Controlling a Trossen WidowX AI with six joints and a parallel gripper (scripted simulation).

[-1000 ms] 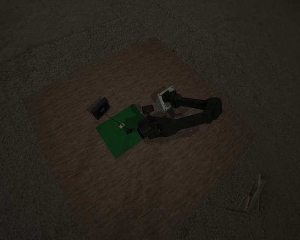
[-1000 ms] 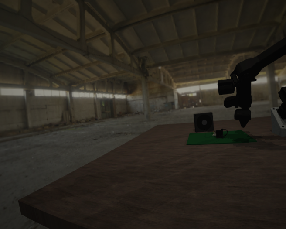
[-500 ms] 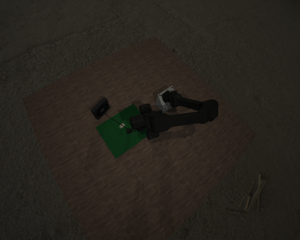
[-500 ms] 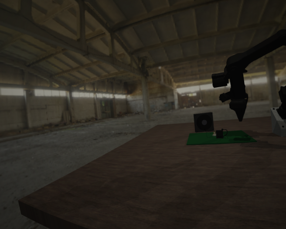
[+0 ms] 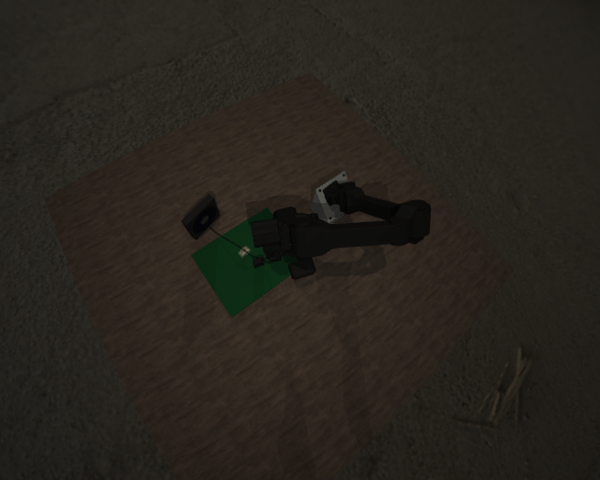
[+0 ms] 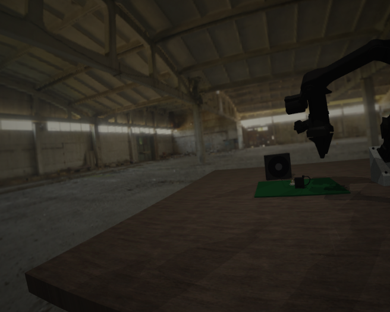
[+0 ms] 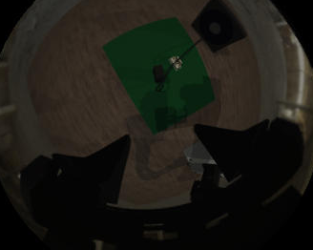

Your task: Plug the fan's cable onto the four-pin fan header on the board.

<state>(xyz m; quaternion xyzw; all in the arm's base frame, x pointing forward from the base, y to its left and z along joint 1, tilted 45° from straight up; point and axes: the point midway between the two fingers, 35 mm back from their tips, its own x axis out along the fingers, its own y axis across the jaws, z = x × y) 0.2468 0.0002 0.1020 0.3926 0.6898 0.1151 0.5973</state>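
My gripper tip is now 10 cm above the black plug, 8 cm short of it and 6 cm to the left of it. The rest, counted from my gripper tip: green board (13 cm below, 9 cm to the right, 9 cm ahead); then black fan (27 cm to the right, 13 cm ahead, 6 cm below); then pale four-pin fan header (12 cm to the right, 12 cm below, 9 cm ahead).
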